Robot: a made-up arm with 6 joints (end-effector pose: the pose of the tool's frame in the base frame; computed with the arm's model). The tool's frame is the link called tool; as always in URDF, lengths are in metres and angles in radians. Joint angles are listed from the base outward.
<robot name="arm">
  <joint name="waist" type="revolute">
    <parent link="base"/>
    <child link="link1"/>
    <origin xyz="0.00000 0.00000 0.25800" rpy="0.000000 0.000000 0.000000"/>
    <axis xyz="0 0 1"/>
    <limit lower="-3.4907" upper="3.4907" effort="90" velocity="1.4"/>
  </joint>
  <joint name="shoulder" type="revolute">
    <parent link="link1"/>
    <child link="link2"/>
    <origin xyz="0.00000 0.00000 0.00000" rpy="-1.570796 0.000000 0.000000"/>
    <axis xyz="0 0 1"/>
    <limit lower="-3.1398" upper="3.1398" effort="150" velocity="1.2"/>
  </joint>
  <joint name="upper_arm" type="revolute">
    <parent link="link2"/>
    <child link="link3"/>
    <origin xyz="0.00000 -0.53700 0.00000" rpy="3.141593 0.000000 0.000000"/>
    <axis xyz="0 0 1"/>
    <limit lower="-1.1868" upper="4.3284" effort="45" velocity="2.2"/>
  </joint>
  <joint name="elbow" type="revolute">
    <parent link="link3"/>
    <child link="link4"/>
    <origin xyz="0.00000 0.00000 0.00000" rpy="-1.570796 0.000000 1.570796"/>
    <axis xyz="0 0 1"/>
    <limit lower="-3.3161" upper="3.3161" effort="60" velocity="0.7"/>
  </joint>
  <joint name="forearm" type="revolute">
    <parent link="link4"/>
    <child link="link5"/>
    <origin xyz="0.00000 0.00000 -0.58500" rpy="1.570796 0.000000 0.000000"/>
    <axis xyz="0 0 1"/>
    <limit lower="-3.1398" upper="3.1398" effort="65" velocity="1.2"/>
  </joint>
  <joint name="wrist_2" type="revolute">
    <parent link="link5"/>
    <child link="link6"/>
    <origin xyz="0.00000 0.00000 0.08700" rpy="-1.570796 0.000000 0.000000"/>
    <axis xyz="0 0 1"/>
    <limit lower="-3.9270" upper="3.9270" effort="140" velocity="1.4"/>
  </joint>
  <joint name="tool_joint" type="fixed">
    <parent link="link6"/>
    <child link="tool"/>
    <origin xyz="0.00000 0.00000 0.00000" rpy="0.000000 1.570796 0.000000"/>
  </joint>
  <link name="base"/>
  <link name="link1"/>
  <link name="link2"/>
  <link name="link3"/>
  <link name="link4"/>
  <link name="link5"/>
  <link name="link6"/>
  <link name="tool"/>
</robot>
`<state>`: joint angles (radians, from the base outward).
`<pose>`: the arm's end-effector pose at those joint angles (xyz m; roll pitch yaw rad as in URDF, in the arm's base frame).
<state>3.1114 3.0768 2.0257 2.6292 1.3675 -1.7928</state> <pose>-0.3644 -0.0649 -0.7645 1.4838 0.6425 -0.6734</pose>
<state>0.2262 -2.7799 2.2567 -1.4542 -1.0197 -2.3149</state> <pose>-0.0811 -0.0291 -0.8263 -1.2084 0.5561 1.7111</pose>
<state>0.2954 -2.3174 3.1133 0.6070 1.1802 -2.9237</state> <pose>0.0478 -0.0602 -0.5145 2.5293 -0.2148 0.8657</pose>
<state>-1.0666 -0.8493 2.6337 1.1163 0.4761 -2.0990</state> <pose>-0.4819 0.7943 0.3432 -2.3656 0.5088 1.5840</pose>
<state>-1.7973 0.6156 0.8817 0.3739 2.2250 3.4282</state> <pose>-0.2734 -0.8258 0.8809 0.1500 -0.5856 0.9891</pose>
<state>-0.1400 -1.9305 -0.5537 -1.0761 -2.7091 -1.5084</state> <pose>-0.3174 0.0030 0.6282 1.9856 1.1924 1.3760</pose>
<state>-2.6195 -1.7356 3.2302 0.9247 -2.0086 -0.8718</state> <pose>0.2476 0.2029 -0.3790 -2.0601 -0.2772 1.3729</pose>
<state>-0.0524 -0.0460 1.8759 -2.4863 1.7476 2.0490</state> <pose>-0.1723 0.0781 1.3620 1.3049 -0.1035 -0.6998</pose>
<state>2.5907 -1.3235 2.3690 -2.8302 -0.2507 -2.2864</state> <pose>0.8369 -0.6113 0.1059 1.9076 0.7871 -0.6588</pose>
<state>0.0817 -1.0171 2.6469 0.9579 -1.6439 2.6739</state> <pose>-0.9210 -0.1256 0.1868 -0.5263 -0.5629 -1.7559</pose>
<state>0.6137 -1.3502 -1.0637 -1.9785 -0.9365 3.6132</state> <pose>0.0290 0.0626 0.4642 -2.0449 -0.4936 1.6105</pose>
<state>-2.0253 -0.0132 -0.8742 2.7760 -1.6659 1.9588</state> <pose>-0.1016 -0.3930 0.3715 1.5053 -0.7449 -2.5306</pose>
